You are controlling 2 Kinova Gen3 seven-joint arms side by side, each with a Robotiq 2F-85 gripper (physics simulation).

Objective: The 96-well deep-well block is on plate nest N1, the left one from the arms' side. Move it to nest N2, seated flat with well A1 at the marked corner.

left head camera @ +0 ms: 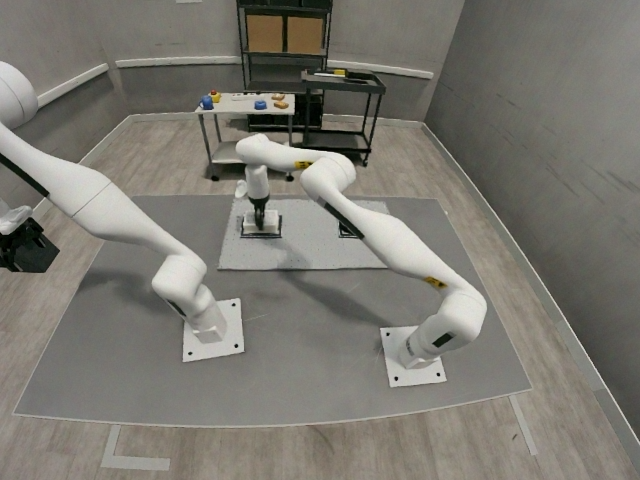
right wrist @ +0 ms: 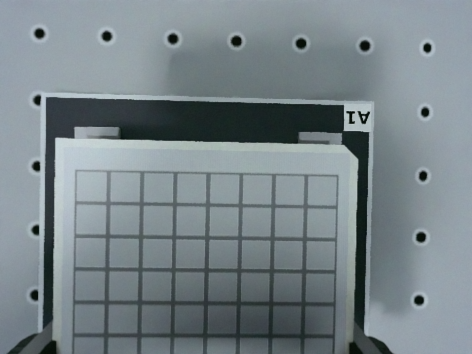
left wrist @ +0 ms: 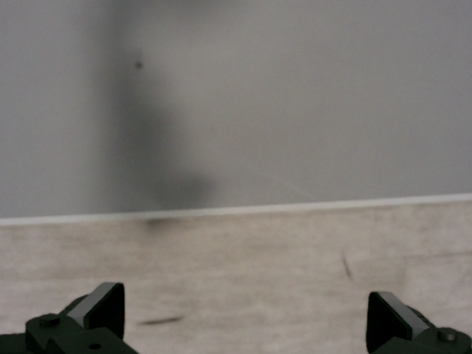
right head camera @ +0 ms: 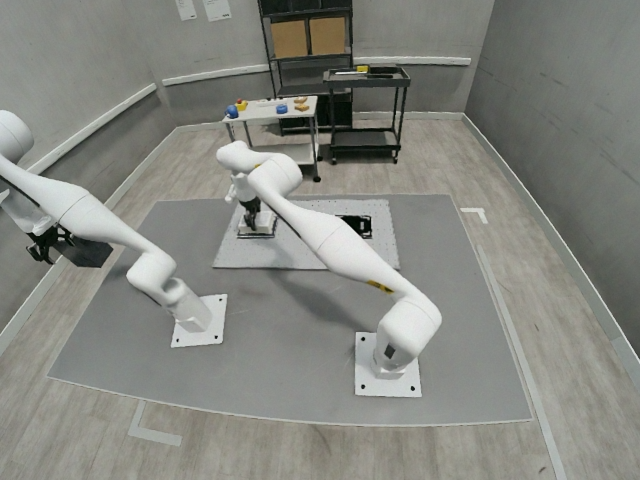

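Seen in the pictures: left gripper, between the fingertips: (left head camera: 31, 258) (left wrist: 245, 315) (right head camera: 63, 254); right gripper, between the fingertips: (left head camera: 262, 221) (right wrist: 206, 348) (right head camera: 257, 222); left arm's base, origin of its link: (left head camera: 213, 328) (right head camera: 199, 319); right arm's base, origin of its link: (left head camera: 412, 354) (right head camera: 386, 362).
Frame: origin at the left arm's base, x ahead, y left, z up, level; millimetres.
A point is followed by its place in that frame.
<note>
The white deep-well block (left head camera: 270, 220) @[x 362, y -231, z 67 mm] (right head camera: 266, 221) @[x 359, y -244, z 66 mm] (right wrist: 207, 220) @[x 392, y -156, z 66 mm] sits over dark nest N1 (left head camera: 261, 237) @[x 324, y -188, z 19 mm] (right head camera: 255, 236) @[x 325, y -189, z 25 mm] (right wrist: 210, 117) @[x 397, y -123, z 25 mm]. In the right wrist view its cut corner lies beside the nest's A1 label. My right gripper (left head camera: 259, 224) @[x 384, y -200, z 43 mm] (right head camera: 251, 226) @[x 384, y -200, z 43 mm] (right wrist: 203, 346) @[x 384, y -200, z 43 mm] is shut on the block, with a finger against each side near the bottom of that view. Whether the block's underside touches the nest is hidden. Nest N2 (left head camera: 345, 230) @[x 296, y -520, z 25 mm] (right head camera: 354, 223) @[x 320, y -593, z 25 mm] lies to the right, partly behind the right arm. My left gripper (left wrist: 245, 315) @[x 200, y 493, z 208 mm] is open and empty, off to the far left.
Both nests stand on a light perforated board (left head camera: 310, 258) @[x 195, y -353, z 13 mm] (right head camera: 305, 258) @[x 189, y -381, z 13 mm] on the grey mat (left head camera: 310, 397) @[x -250, y -249, z 0 mm] (right head camera: 289, 397) @[x -267, y -296, z 0 mm]. A dark box shape (left head camera: 38, 254) (right head camera: 85, 252) shows by the left gripper. A small table (left head camera: 232, 105) and a black cart (left head camera: 343, 142) stand behind.
</note>
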